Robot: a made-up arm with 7 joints.
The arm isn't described. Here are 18 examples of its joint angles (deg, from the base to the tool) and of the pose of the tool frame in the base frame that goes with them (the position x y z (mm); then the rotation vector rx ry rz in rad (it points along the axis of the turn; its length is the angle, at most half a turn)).
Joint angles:
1: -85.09 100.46 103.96 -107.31 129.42 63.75 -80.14
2: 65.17 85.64 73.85 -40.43 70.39 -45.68 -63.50
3: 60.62 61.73 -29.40 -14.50 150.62 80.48 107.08
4: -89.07 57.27 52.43 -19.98 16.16 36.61 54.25
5: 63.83 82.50 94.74 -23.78 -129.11 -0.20 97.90
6: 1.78 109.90 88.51 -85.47 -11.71 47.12 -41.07
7: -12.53 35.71 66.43 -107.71 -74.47 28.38 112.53
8: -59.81 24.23 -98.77 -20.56 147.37 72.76 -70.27
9: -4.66 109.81 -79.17 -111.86 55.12 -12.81 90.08
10: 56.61 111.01 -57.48 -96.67 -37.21 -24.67 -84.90
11: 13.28 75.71 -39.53 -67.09 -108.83 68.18 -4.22
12: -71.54 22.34 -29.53 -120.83 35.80 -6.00 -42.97
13: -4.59 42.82 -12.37 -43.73 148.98 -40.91 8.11
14: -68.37 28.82 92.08 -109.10 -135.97 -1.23 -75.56
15: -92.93 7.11 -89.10 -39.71 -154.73 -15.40 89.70
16: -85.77 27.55 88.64 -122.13 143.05 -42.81 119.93
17: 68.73 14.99 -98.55 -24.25 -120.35 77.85 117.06
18: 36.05 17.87 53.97 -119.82 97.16 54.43 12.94
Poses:
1: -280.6 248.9 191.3 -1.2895 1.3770 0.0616
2: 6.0 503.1 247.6 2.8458 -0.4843 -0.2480
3: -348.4 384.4 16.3 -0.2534 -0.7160 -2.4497
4: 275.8 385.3 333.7 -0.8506 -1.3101 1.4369
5: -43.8 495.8 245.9 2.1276 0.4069 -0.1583
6: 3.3 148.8 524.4 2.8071 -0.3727 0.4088
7: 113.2 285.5 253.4 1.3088 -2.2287 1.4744
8: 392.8 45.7 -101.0 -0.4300 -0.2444 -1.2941
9: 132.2 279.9 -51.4 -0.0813 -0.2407 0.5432
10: -95.8 330.6 -71.2 0.7416 0.8011 2.3241
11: 136.4 313.1 -173.5 -1.8935 -0.5217 1.6259
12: 171.5 -162.6 314.4 -0.1949 2.6994 0.6199
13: 218.9 270.9 -177.2 0.2632 -1.0449 2.1454
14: 62.1 323.8 227.3 1.6691 1.4823 -0.5038
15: 346.6 -242.2 35.4 -1.4388 0.5612 1.7680
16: 72.7 294.0 304.5 1.5331 -0.7201 1.1810
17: -438.6 -136.4 -35.1 0.0943 -0.6332 -1.0754
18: 59.4 342.8 45.0 -0.3679 -1.0799 0.8154
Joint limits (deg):
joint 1: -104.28..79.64
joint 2: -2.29..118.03
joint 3: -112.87..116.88
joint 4: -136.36..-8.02
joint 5: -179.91..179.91
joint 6: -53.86..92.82
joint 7: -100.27..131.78
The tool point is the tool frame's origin. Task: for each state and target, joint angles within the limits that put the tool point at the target. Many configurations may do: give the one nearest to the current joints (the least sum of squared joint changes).
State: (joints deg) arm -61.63 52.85 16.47 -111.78 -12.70 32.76 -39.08
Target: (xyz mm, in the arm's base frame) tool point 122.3 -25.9 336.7
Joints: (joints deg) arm -57.52 50.48 -1.30 -136.36 -29.30 17.15 -5.59
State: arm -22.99 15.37 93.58 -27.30 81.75 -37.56 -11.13
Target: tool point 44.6 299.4 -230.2
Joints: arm -10.12 17.32 98.33 -32.82 80.97 -37.40 -9.60
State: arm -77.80 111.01 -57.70 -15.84 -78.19 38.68 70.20
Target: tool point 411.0 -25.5 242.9
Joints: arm -86.38 59.28 -64.92 -61.89 -76.91 36.14 73.44
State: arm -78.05 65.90 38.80 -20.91 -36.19 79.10 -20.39
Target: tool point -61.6 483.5 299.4
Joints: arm -89.17 86.67 94.37 -41.08 -31.34 78.93 -19.52
